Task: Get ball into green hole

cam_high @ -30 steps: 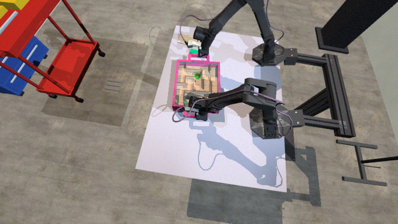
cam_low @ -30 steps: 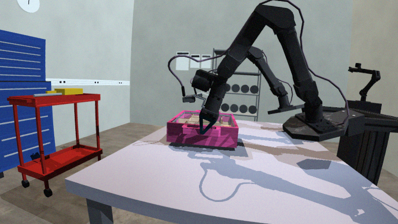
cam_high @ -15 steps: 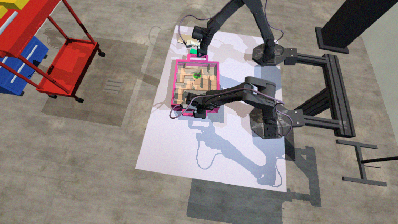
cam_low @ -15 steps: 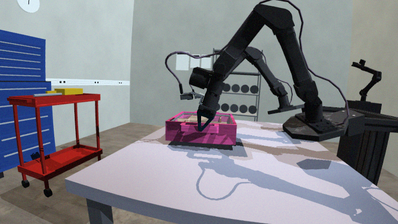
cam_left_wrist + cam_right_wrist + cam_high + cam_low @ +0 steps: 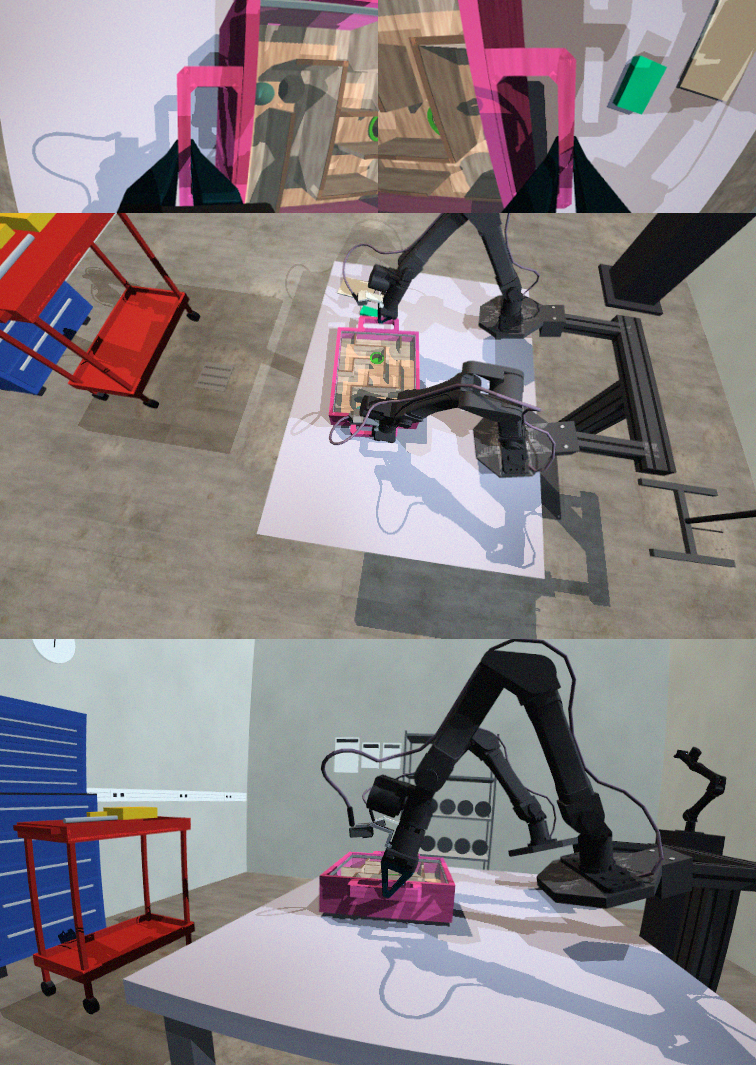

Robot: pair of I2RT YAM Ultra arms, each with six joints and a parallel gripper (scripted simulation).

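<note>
Right now my right hand is 60 mm short of the green block, 100 mm to the left of it and 80 mm above it. From my right hand the other things lie so: beige card 140 mm ahead, 230 mm to the right, 90 mm below; pink-framed maze board 20 mm behind, 230 mm to the left, 30 mm below.
</note>
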